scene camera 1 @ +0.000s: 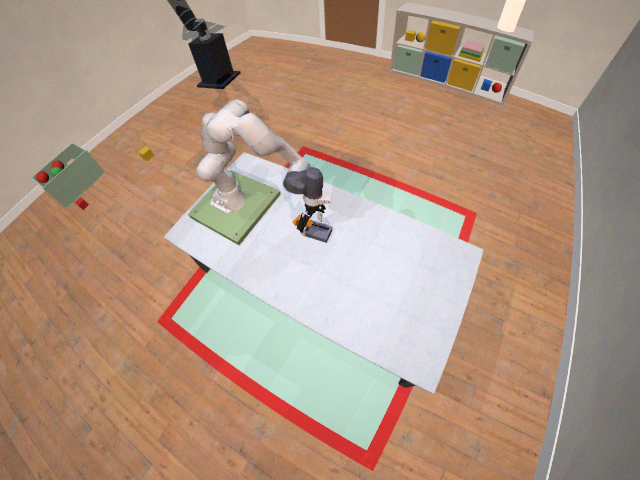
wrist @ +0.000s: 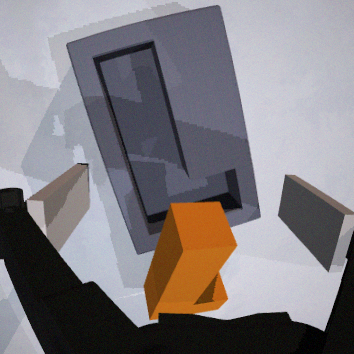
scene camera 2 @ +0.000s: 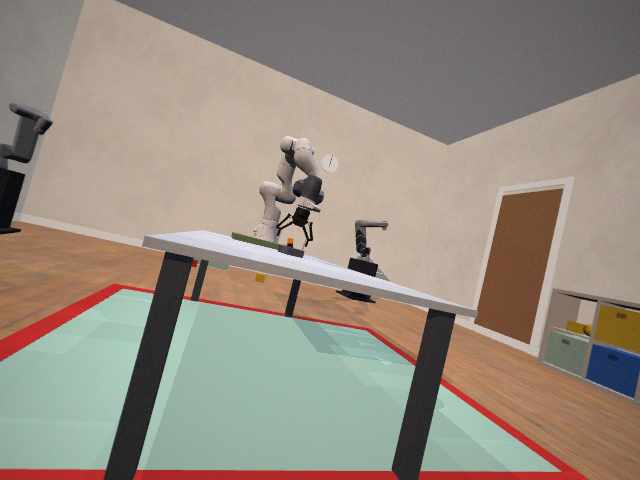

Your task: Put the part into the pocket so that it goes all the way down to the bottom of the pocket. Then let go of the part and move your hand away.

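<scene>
The orange L-shaped part (scene camera 1: 297,221) (scene camera 2: 290,241) (wrist: 200,260) stands on end beside the grey block (scene camera 1: 321,236) (scene camera 2: 291,251) (wrist: 215,110), at its near short side in the wrist view. Its short foot is low down. Its top overlaps the block's edge in the wrist view; whether they touch is unclear. The L-shaped pocket (wrist: 137,115) in the block is empty where it shows, with one corner hidden behind the part. My gripper (scene camera 1: 312,224) (scene camera 2: 293,244) (wrist: 187,190) is wide open, its fingers on either side of the part and apart from it.
The block rests on the white table (scene camera 1: 372,279) (scene camera 2: 232,260). The green base plate (scene camera 1: 248,219) (scene camera 2: 248,239) under the arm lies to the left of the block in the first scene view. A shelf unit (scene camera 1: 465,16) stands far off by the wall.
</scene>
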